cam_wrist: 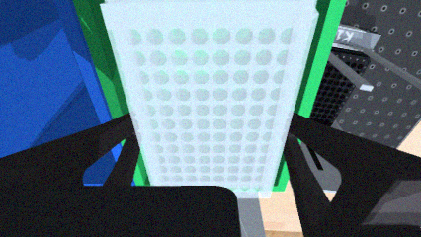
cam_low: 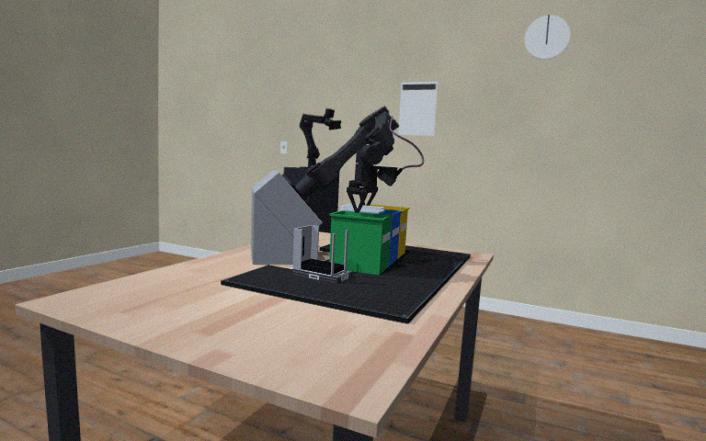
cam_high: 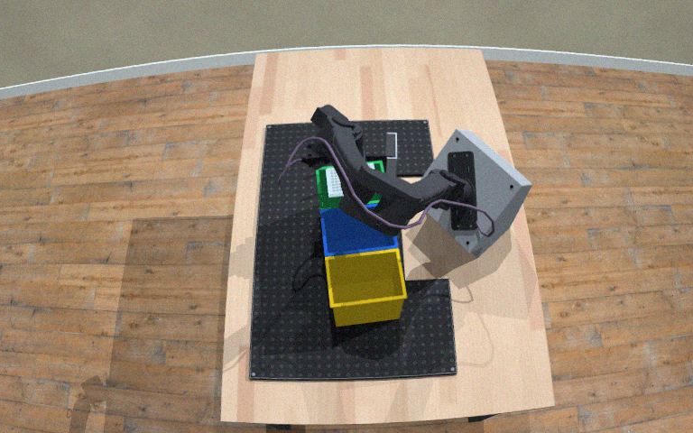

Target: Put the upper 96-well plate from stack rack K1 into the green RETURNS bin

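Right now the white 96-well plate is right at my hand. Also, from my hand: dark plate: 170 mm to the right, 170 mm below; green bin: 110 mm below; blue bin: 50 mm behind, 120 mm to the left, 110 mm below.
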